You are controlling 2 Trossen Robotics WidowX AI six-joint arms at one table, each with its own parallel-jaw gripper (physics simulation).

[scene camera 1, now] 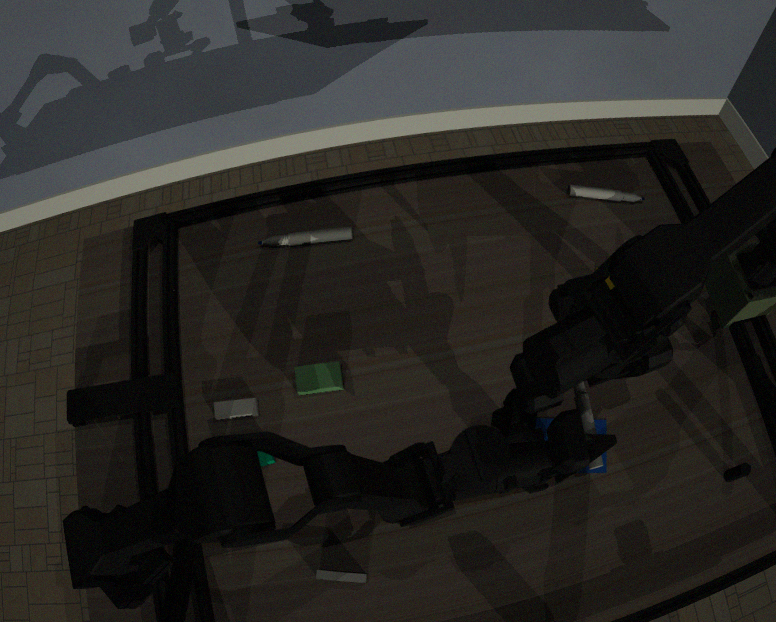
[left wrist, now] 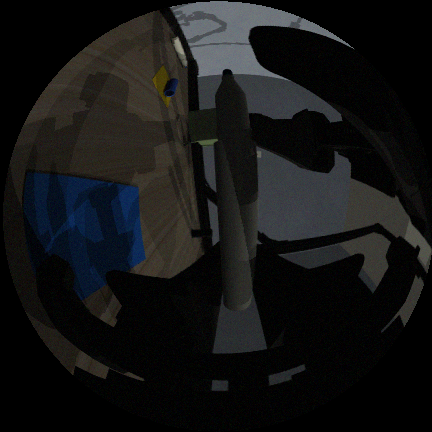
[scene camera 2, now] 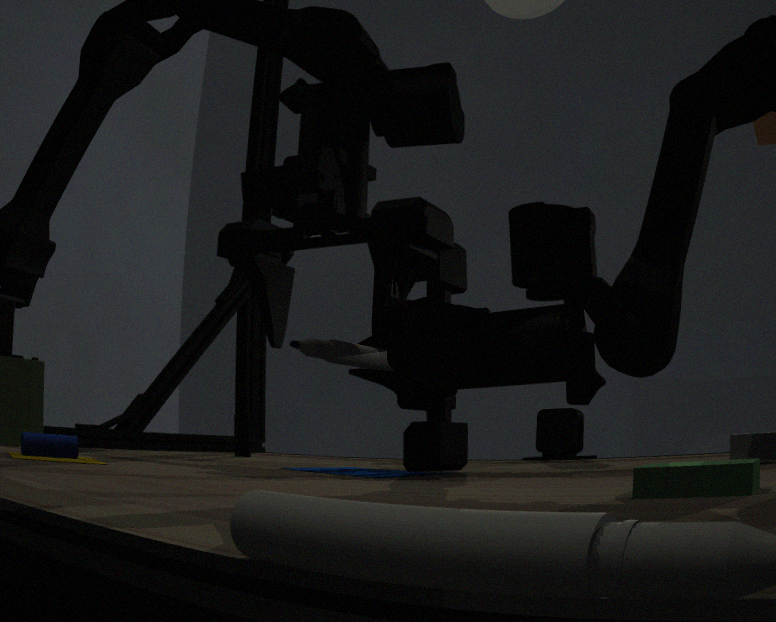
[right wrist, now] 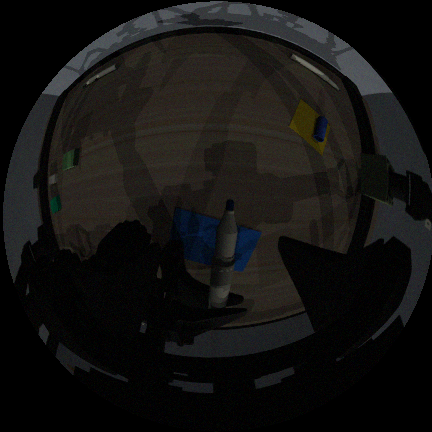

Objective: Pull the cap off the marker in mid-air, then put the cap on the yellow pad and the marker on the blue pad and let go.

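Seen in the pictures: left gripper, fingertip midpoint: (scene camera 1: 613, 441) (left wrist: 234, 245) (scene camera 2: 351, 361) (right wrist: 244, 305); right gripper, fingertip midpoint: (scene camera 1: 576, 386) (left wrist: 236, 114) (scene camera 2: 324, 346) (right wrist: 219, 246); left arm's base at its link origin: (scene camera 1: 117, 556) (right wrist: 41, 246); right arm's base at its link origin: (scene camera 1: 758, 270) (right wrist: 390, 183).
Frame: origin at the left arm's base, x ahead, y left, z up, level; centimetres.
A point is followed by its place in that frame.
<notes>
The white marker (scene camera 1: 584, 404) {x 52.6, y -30.2, z 5.1 cm} (scene camera 2: 343, 353) {x 52.6, y -29.0, z 4.0 cm} (left wrist: 235, 200) {x 51.3, y -30.5, z 4.0 cm} (right wrist: 225, 245) {x 54.6, y -28.0, z 5.0 cm} is uncapped, its dark tip bare, held roughly level in mid-air over the blue pad (scene camera 1: 601, 425) {x 56.5, y -34.7, z -5.3 cm} (scene camera 2: 369, 472) {x 50.4, y -30.9, z -5.3 cm} (left wrist: 120, 220) {x 53.2, y -34.2, z -5.3 cm} (right wrist: 192, 235) {x 49.3, y -29.2, z -5.3 cm}. My left gripper (scene camera 2: 362, 357) {x 51.6, y -36.1, z 4.0 cm} (left wrist: 234, 245) {x 51.6, y -36.1, z 4.0 cm} is shut on its rear part. My right gripper (scene camera 2: 330, 330) {x 54.1, y -28.1, z 4.4 cm} is open and points down close above the marker's front part, with nothing gripped. The blue cap (scene camera 2: 49, 445) {x 75.9, y -25.7, z -4.4 cm} (left wrist: 171, 87) {x 74.2, y -26.8, z -3.8 cm} (right wrist: 321, 129) {x 75.4, y -26.7, z -3.5 cm} lies on its side on the yellow pad (scene camera 2: 84, 461) {x 72.5, y -24.7, z -5.3 cm} (left wrist: 160, 82) {x 73.7, y -25.0, z -5.3 cm} (right wrist: 304, 117) {x 74.8, y -23.8, z -5.3 cm}. My right arm hides cap and yellow pad in scene camera 1.
Two pale pens (scene camera 1: 314, 237) {x 52.0, y 14.3, z -3.7 cm} (scene camera 1: 602, 193) {x 89.6, y -14.3, z -3.7 cm} lie near the table's far edge. A green block (scene camera 1: 318, 378) {x 36.8, y -1.3, z -3.9 cm} (scene camera 2: 696, 478) {x 38.0, y 0.4, z -4.5 cm} and a white block (scene camera 1: 235, 408) {x 26.2, y 4.1, z -4.2 cm} stand at the left in scene camera 1. A teal piece (scene camera 1: 265, 458) {x 24.1, y -3.7, z -3.9 cm} shows beside my left arm. Another white piece (scene camera 1: 341, 575) {x 19.3, y -21.2, z -3.2 cm} lies nearer.
</notes>
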